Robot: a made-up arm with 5 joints. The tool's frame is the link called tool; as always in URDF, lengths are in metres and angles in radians. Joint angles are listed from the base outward. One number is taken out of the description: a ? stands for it. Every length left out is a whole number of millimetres.
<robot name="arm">
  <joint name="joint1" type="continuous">
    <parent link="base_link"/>
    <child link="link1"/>
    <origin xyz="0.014 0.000 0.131" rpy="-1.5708 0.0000 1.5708"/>
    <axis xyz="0 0 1"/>
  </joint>
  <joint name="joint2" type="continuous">
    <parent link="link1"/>
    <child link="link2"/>
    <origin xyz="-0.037 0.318 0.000" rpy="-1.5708 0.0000 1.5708"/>
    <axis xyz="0 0 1"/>
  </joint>
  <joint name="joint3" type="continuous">
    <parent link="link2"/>
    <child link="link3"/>
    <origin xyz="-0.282 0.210 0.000" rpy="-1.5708 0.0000 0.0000"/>
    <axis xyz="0 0 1"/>
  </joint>
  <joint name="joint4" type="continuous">
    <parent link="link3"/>
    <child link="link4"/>
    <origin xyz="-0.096 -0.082 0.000" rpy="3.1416 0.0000 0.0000"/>
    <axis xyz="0 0 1"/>
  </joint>
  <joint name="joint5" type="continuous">
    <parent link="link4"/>
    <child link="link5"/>
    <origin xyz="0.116 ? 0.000" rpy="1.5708 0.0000 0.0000"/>
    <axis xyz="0 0 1"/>
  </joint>
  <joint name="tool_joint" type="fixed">
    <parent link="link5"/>
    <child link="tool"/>
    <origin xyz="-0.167 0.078 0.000" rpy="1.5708 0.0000 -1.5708"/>
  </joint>
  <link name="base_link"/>
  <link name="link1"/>
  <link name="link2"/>
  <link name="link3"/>
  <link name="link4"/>
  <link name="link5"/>
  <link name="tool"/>
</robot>
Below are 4 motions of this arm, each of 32 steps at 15 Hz.
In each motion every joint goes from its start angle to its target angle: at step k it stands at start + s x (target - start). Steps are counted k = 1, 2, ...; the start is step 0. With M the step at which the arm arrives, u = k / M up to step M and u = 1 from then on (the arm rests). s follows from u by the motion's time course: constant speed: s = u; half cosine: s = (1 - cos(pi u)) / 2; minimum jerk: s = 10 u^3 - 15 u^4 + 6 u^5.
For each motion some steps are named. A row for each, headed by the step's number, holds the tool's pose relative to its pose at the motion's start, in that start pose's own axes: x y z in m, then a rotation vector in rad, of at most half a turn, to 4 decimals.
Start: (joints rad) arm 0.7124 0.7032 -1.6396 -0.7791 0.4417
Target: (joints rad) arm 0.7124 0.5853 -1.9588 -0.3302 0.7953
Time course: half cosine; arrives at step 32
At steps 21, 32:
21: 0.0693 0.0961 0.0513 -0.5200 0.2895 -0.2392
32: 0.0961 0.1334 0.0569 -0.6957 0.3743 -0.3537

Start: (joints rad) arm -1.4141 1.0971 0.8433 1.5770 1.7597
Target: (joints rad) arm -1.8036 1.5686 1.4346 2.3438 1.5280
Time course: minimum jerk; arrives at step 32
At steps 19, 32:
19: -0.0168 -0.0267 -0.1840 0.4015 -0.1967 0.0097
32: -0.0380 -0.0103 -0.2740 0.6068 -0.2619 -0.0335

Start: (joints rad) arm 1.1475 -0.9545 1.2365 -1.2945 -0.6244
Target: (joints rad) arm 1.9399 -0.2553 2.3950 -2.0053 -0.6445
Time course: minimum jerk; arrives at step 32
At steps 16, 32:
16: -0.1002 0.0484 0.0355 0.7087 0.2961 -0.1069
32: -0.2005 0.0554 0.1020 1.0251 0.7833 -0.4655

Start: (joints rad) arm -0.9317 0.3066 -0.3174 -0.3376 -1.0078
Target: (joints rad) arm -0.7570 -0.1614 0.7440 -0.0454 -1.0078
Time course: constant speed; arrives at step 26
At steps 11, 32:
11: -0.0188 -0.0163 -0.0734 0.1167 0.1979 -0.2243
32: -0.0789 -0.0124 -0.1430 0.1617 0.4398 -0.5829

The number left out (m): 0.101
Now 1 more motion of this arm.
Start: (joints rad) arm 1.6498 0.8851 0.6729 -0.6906 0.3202
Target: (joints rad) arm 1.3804 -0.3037 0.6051 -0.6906 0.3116
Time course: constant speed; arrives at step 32
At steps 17, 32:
17: 0.0805 -0.1643 -0.0180 0.2809 0.0599 -0.5727
32: 0.0857 -0.3288 -0.0933 0.5654 0.1947 -1.0406

